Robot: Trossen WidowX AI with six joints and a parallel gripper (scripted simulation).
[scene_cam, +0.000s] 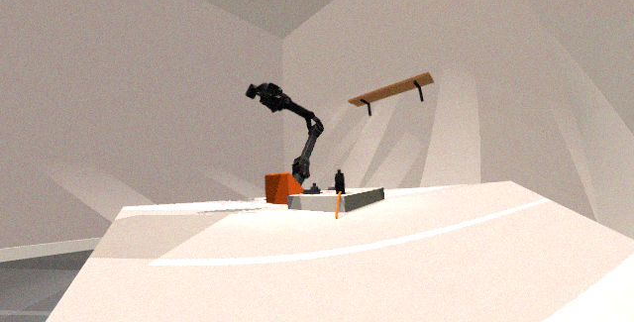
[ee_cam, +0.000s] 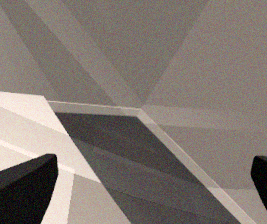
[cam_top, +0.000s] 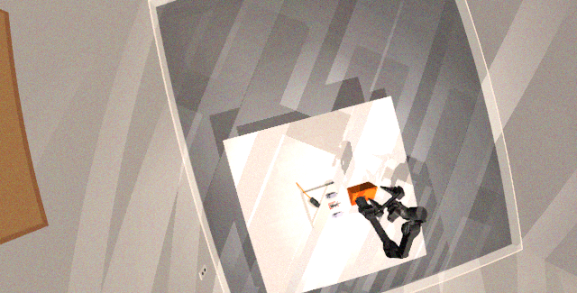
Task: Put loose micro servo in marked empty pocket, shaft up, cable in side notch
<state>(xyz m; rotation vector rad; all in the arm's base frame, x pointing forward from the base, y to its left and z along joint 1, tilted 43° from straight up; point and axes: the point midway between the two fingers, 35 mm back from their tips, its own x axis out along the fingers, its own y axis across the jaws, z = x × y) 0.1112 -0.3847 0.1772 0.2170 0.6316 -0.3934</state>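
Right now my gripper tip is 44 cm above the pale deck, 24 cm to the right of it and 21 cm short of it.
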